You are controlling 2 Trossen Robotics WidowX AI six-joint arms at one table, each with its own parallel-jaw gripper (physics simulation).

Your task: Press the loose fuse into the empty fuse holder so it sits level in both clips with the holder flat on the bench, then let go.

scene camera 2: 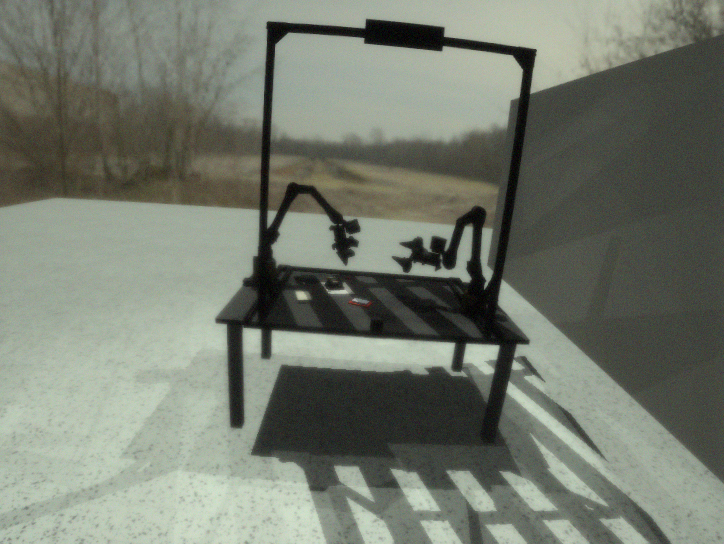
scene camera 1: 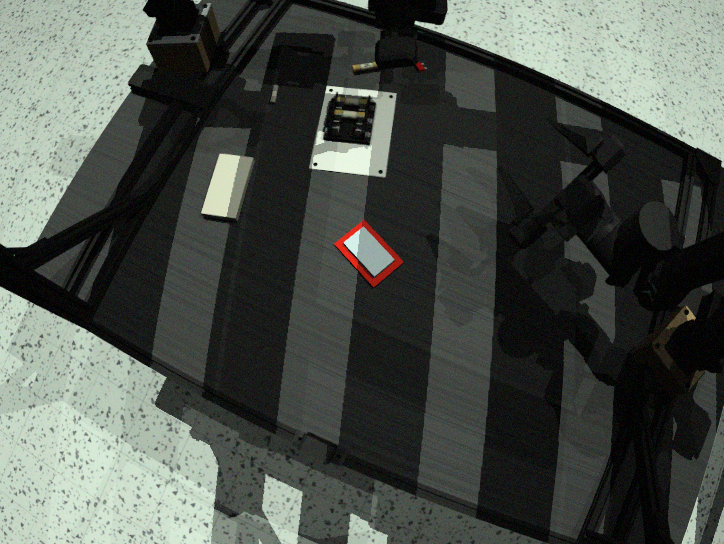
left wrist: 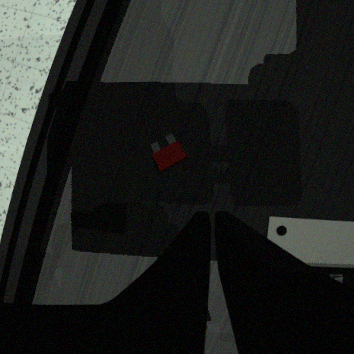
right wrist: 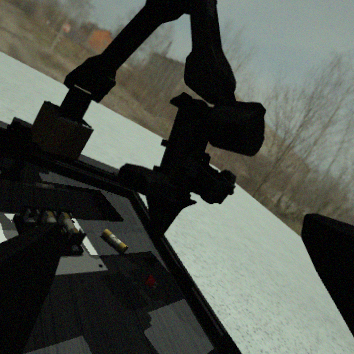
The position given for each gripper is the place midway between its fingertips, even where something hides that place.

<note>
The left gripper (scene camera 1: 408, 49) is shut and holds nothing. The right gripper (scene camera 1: 523, 142) is open and holds nothing. The table carries a beige block (scene camera 1: 225, 196) and a red-framed card (scene camera 1: 371, 256).
The left gripper shows as well in the left wrist view (left wrist: 210, 222) and in the right wrist view (right wrist: 156, 236). The right gripper shows as well in the right wrist view (right wrist: 183, 230). The left wrist view misses the red-framed card: it is out of frame. The right wrist view misses the red-framed card: it is out of frame.
</note>
